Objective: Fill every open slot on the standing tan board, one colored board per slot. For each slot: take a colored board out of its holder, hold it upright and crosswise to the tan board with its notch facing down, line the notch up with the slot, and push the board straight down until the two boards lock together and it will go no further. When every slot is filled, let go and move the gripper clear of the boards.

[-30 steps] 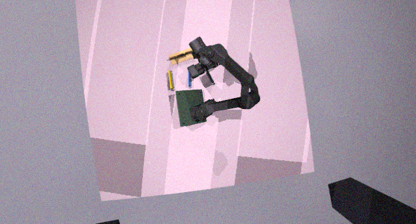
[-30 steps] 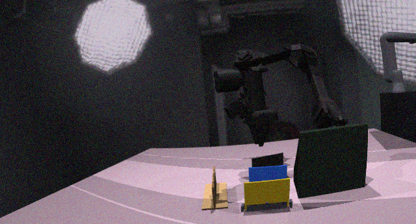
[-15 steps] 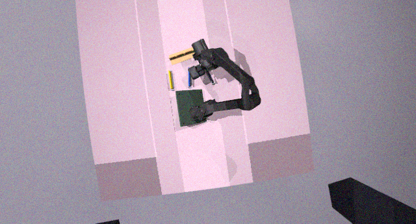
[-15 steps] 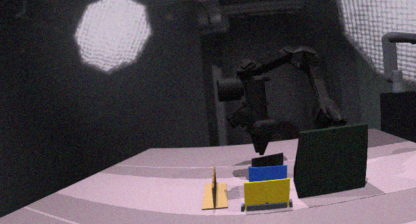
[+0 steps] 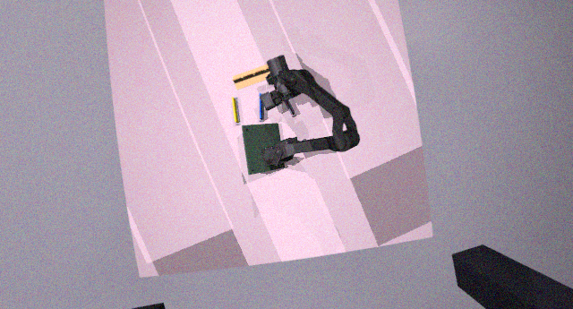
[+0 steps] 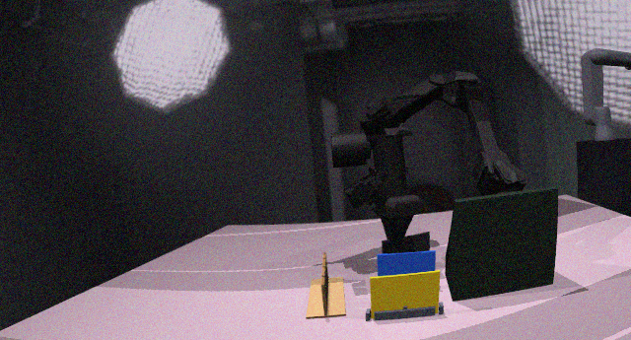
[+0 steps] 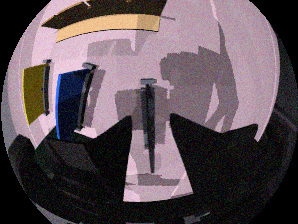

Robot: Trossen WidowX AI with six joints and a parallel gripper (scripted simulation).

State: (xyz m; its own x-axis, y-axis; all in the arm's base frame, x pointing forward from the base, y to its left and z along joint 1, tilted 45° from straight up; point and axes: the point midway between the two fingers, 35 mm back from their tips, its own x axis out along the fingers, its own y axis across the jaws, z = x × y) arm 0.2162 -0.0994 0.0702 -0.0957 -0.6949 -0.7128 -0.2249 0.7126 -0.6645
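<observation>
The black board is 30 mm behind my gripper tip, 10 mm to the right of it and 30 mm below it. From my gripper tip the other things lie so: tan board: 120 mm ahead, 100 mm to the left, 30 mm below; then yellow board: 210 mm to the left, 30 mm below; then blue board: 10 mm behind, 100 mm to the left, 30 mm below.
</observation>
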